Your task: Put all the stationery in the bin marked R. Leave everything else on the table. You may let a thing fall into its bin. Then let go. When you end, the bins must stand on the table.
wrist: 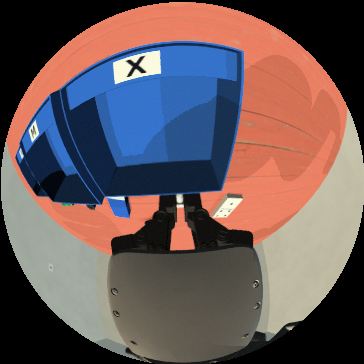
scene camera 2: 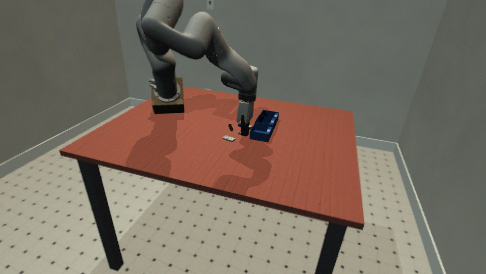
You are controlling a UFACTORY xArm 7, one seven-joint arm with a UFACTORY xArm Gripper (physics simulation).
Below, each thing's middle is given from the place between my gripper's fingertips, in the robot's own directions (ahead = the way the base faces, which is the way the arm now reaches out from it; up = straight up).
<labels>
My gripper is now 90 mm short of the three joined blue bins (wrist: 161, 118), 80 mm to the right of it and 20 mm below it.
</labels>
